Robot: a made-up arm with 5 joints.
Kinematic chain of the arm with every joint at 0, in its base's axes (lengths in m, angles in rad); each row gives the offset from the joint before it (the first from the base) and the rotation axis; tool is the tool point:
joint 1: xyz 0 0 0.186 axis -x
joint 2: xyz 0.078 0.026 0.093 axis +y
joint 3: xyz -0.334 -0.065 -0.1 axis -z
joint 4: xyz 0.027 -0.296 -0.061 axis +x
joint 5: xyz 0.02 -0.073 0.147 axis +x
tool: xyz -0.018 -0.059 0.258
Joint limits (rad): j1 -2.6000..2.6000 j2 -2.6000..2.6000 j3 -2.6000..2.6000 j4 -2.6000..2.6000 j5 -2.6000..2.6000
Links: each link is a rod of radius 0.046 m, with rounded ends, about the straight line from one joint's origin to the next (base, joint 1, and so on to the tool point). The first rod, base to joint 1, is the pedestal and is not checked.
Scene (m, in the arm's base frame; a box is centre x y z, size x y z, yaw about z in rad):
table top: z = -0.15
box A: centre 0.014 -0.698 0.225 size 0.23 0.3 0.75 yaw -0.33
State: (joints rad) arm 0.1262 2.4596 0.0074 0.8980 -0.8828
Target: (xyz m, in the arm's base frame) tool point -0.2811 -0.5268 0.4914
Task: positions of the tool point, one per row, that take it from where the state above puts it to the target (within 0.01 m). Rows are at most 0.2 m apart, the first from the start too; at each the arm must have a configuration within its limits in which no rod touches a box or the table.
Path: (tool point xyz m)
1: 0.2701 -0.5091 0.5273
2: 0.1559 -0.4678 0.5447
3: 0.0822 -0.4265 0.5038
4: 0.0606 -0.3932 0.4260
5: 0.0870 -0.3648 0.3323
6: -0.0913 -0.4450 0.3357
7: -0.2324 -0.4812 0.3910
8: -0.2811 -0.5268 0.4914

